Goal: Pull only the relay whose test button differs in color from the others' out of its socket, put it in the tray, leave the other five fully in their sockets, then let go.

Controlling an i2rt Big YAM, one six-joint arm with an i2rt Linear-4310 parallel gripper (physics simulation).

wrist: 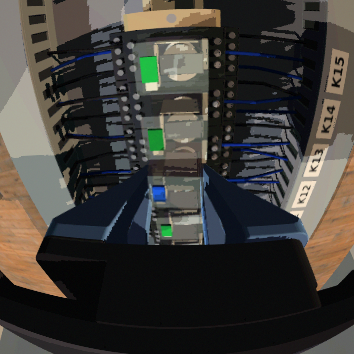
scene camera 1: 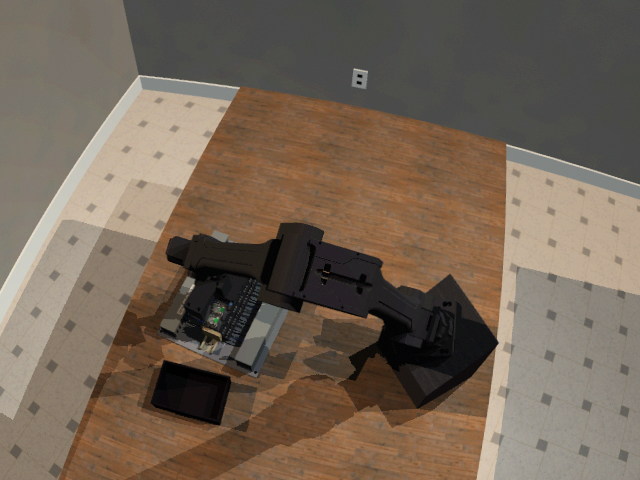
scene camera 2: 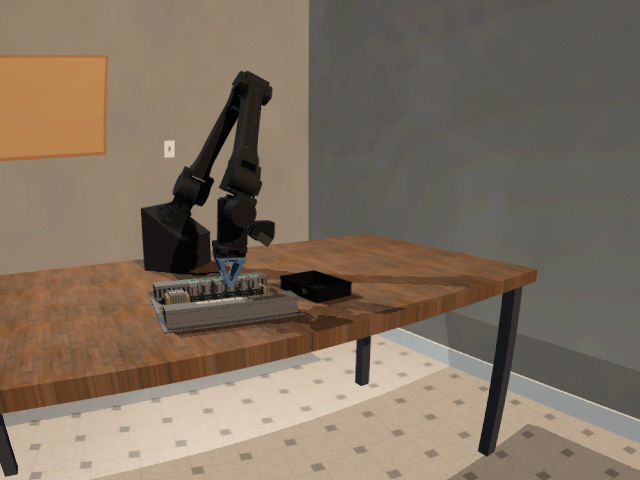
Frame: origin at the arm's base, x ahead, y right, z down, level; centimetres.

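Seen in the pictures: gripper, between the fingertips: [wrist: 175, 173] [scene camera 1: 226, 300] [scene camera 2: 229, 284]; arm's base, origin of its link: [scene camera 1: 436, 328] [scene camera 2: 173, 220].
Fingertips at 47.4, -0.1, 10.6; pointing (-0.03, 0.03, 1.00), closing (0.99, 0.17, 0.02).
Pixels of each thing's top centre, then the offset from my fingertips to it, as dx, dy, dz.
- black tray, centre of its top: [scene camera 1: 189, 390] [scene camera 2: 315, 279] +1.3, -23.6, +1.5
- tan end block, centre of its top: [wrist: 170, 17] [scene camera 1: 211, 331] +1.1, -8.2, +1.0
The relay with the blue test button [wrist: 175, 195] stands in the row between relays with green buttons. My gripper [wrist: 175, 173] [scene camera 2: 230, 283] points down over the row and is shut on this relay, one blue finger on each side. How deep the relay sits in its socket is hidden. Green-button relays [wrist: 182, 65] [wrist: 186, 127] [wrist: 186, 231] stand in the row, two farther up the wrist view and one below. The rest of the row is hidden there by the gripper body. The black tray [scene camera 1: 225, 403] [scene camera 2: 331, 293] stands beside the panel's end, apart from the gripper.
Grey wire ducts [scene camera 1: 253, 341] [scene camera 2: 227, 312] run along both sides of the relay row. Blue and black wires lead to the sockets. A tan end block [wrist: 172, 19] [scene camera 1: 210, 333] closes the row at the tray end. The arm covers part of the panel in scene camera 1.
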